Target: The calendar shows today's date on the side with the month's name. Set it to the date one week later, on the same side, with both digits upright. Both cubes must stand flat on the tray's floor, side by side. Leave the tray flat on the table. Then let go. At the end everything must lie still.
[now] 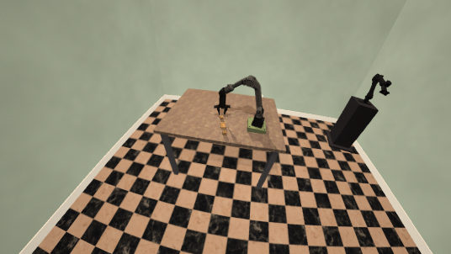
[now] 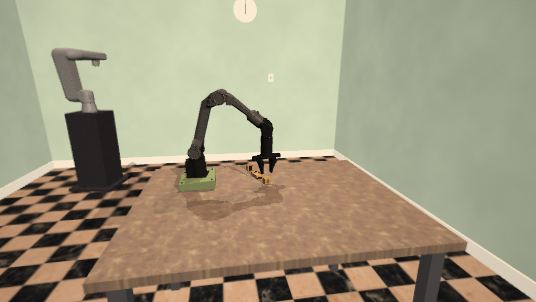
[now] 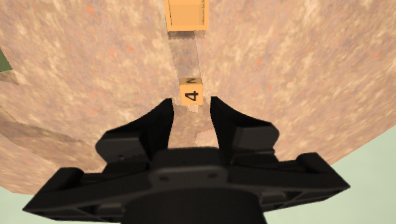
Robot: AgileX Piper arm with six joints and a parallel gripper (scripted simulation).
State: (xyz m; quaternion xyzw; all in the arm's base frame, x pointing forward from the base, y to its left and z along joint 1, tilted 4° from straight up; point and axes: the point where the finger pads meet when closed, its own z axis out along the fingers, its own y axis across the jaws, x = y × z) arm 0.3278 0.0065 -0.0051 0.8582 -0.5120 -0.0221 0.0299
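My gripper is now 50 mm past the orange tray, 90 mm to the right of it and 50 mm above it.
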